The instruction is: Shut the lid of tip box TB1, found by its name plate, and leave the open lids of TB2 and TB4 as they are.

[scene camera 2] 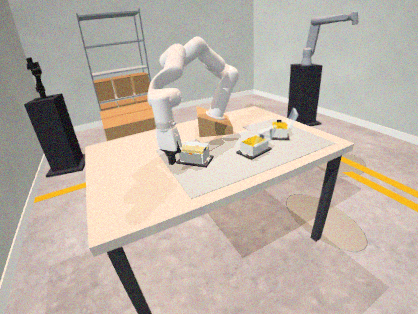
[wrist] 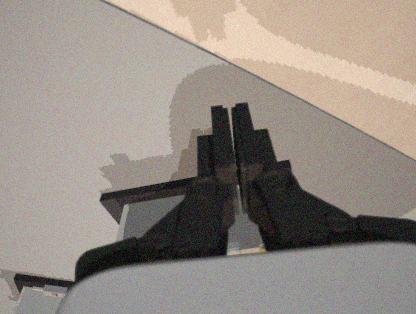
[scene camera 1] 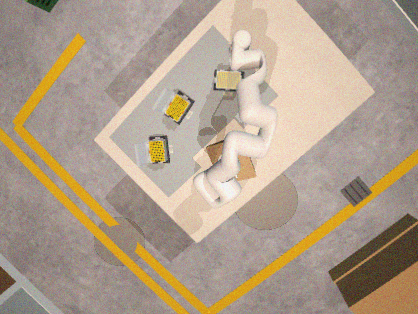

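Pixels of known places: gripper, fingertip midpoint: (scene camera 2: 172, 163) (wrist: 230, 130); arm's base, link origin: (scene camera 2: 215, 115).
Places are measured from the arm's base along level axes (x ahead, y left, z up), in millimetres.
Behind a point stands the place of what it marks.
A tip box (scene camera 1: 228, 80) @(x 364, y -217, z -7 mm) (scene camera 2: 194, 155) @(x 426, y -224, z -23 mm) (wrist: 150, 217) @(x 422, y -215, z -59 mm) stands nearest the gripper. A pale clear lid covers its yellow tips; I cannot tell whether it is fully seated. My gripper (scene camera 2: 171, 160) @(x 447, y -332, z -34 mm) (wrist: 230, 130) @(x 447, y -332, z -34 mm) is shut and empty, low beside this box; the arm hides it in scene camera 1. A second tip box (scene camera 1: 177, 107) (scene camera 2: 253, 145) @(x 461, y 46, z -14 mm) has its clear lid (scene camera 1: 162, 99) @(x 463, y 113, z 26 mm) open. A third tip box (scene camera 1: 158, 150) (scene camera 2: 280, 131) @(x 310, y 285, z -40 mm) also has its clear lid (scene camera 1: 141, 153) @(x 292, y 375, z 16 mm) (scene camera 2: 293, 114) @(x 265, y 393, z 30 mm) open. The name plates are too small to read, so I cannot tell which box is TB1.
The boxes stand on a grey mat (scene camera 1: 170, 185) @(x 47, y 379, z -84 mm) (scene camera 2: 200, 187) @(x 596, y -247, z -85 mm) (wrist: 75, 100) @(x 510, y -260, z -85 mm) on the pale table (scene camera 1: 320, 85) @(x 95, y -610, z -88 mm) (scene camera 2: 115, 200) @(x 560, y -587, z -88 mm). A brown block (scene camera 1: 247, 171) @(x -78, y -63, z 31 mm) (scene camera 2: 207, 125) @(x 104, y -79, z -16 mm) stands by the arm's base. Part of another box (wrist: 40, 301) @(x 430, y 36, z -61 mm) shows at the lower left of the wrist view.
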